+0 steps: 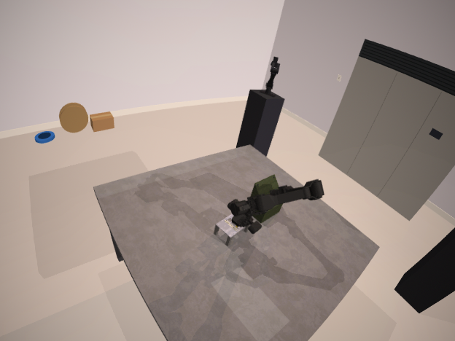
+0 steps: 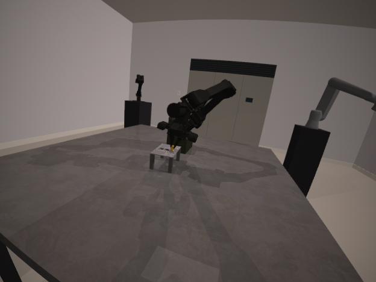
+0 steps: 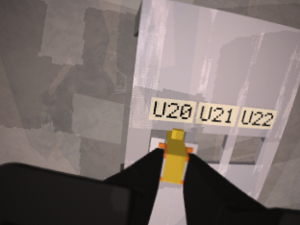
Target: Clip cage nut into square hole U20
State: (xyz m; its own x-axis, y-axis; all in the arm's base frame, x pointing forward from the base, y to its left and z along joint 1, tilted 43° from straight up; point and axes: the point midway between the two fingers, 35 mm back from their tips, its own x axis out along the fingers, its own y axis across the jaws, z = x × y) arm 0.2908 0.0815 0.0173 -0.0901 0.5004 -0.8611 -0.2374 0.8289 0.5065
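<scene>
My gripper tip is now 1 cm above the yellow cage nut.
</scene>
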